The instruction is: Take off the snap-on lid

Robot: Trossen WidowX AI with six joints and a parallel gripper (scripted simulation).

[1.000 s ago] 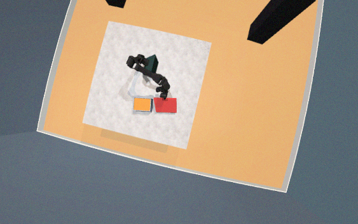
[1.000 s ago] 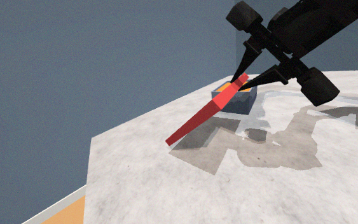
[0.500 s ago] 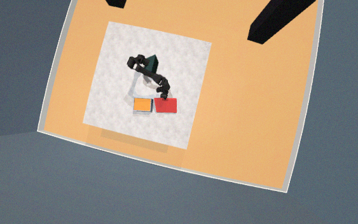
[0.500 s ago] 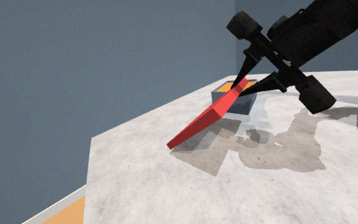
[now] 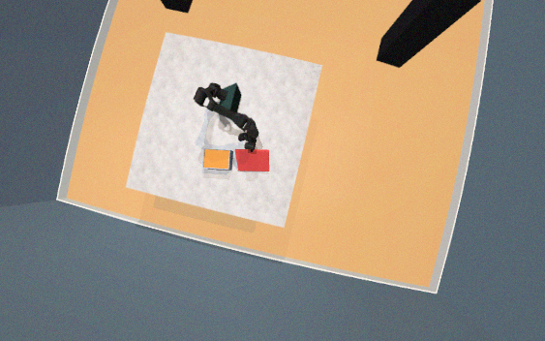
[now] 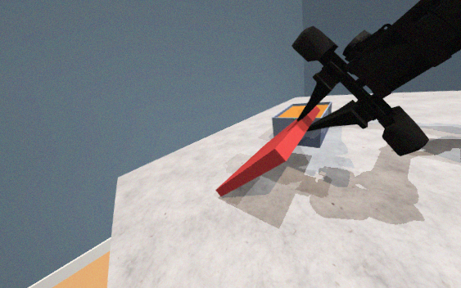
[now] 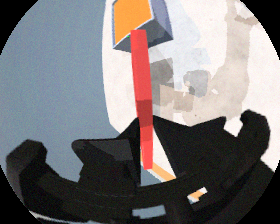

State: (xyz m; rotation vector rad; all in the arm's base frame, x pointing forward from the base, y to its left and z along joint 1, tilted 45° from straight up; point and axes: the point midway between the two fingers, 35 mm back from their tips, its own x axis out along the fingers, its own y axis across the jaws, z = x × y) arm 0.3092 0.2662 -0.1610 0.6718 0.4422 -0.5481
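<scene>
The red lid is 6 cm ahead of my gripper tip, 5 cm below it and 2 cm to the left of it. Also, from my gripper tip: storage box (24 cm to the right, 12 cm ahead, 8 cm below).
</scene>
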